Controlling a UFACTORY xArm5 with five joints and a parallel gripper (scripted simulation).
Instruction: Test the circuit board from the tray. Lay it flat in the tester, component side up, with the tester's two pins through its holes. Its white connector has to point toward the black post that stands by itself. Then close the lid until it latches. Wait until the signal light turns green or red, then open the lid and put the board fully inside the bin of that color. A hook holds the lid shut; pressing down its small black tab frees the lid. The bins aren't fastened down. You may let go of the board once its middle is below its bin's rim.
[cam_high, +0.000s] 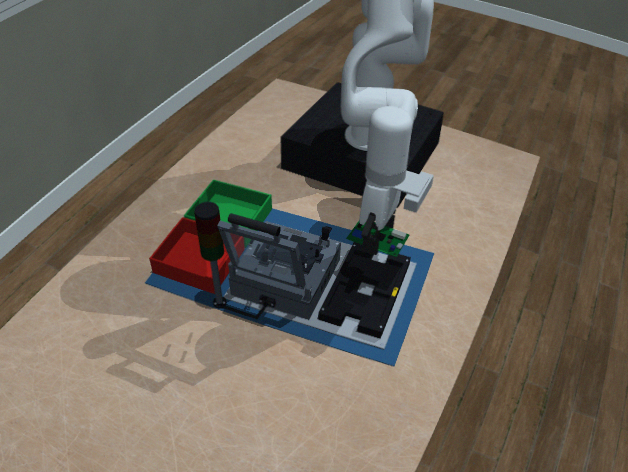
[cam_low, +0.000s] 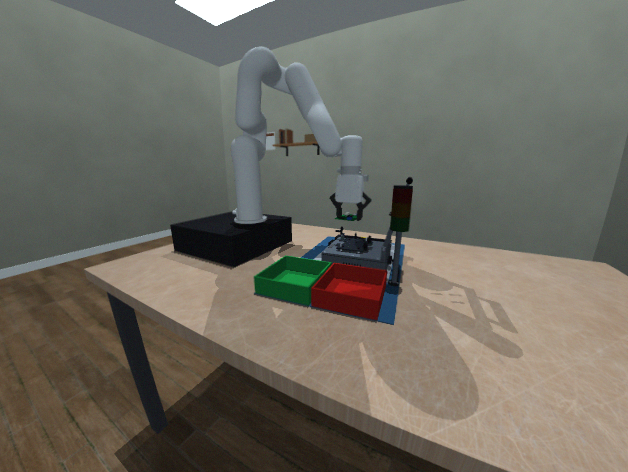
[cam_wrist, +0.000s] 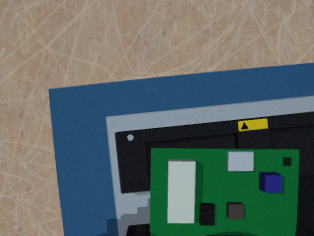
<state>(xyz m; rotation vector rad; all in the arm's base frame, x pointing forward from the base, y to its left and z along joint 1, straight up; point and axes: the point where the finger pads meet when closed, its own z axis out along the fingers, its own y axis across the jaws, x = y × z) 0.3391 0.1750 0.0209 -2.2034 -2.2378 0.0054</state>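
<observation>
Right now my hand is right at the green circuit board. Round my hand: lid 210 mm ahead, 140 mm to the right, 60 mm above; green bin 370 mm to the right, 110 mm below; black latch 110 mm to the right, 30 mm below, 10 mm ahead.
</observation>
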